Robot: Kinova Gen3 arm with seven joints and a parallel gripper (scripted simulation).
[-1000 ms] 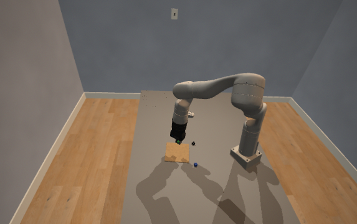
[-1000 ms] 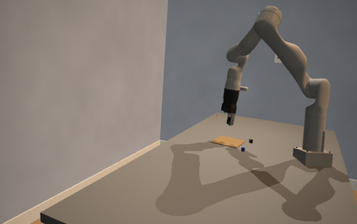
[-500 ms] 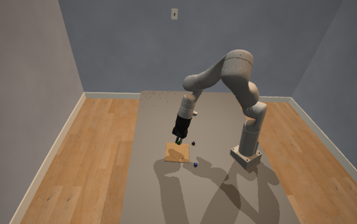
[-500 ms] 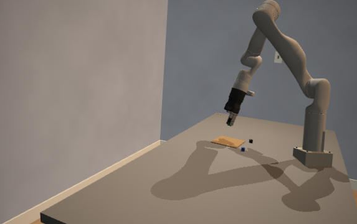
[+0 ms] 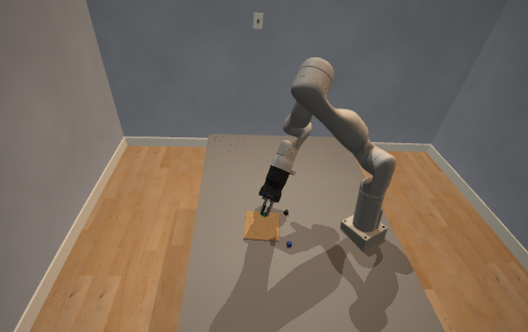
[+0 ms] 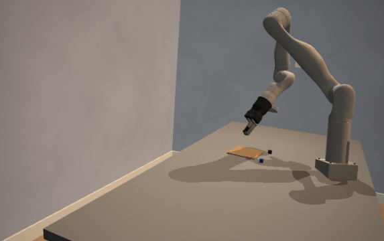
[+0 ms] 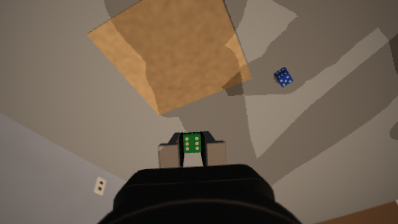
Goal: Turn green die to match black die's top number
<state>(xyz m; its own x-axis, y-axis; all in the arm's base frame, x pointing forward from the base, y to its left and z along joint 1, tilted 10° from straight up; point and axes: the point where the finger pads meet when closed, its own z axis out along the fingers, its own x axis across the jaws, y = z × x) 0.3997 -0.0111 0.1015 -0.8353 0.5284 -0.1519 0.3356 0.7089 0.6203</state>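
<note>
My gripper is now 20 mm to the left of the tan mat and 120 mm above it. The rest, counted from my hand: green die (10 mm to the left, 10 mm below); then blue die (90 mm behind, 80 mm to the left, 110 mm below); then black die (110 mm behind, 80 mm to the right, 110 mm below).
</note>
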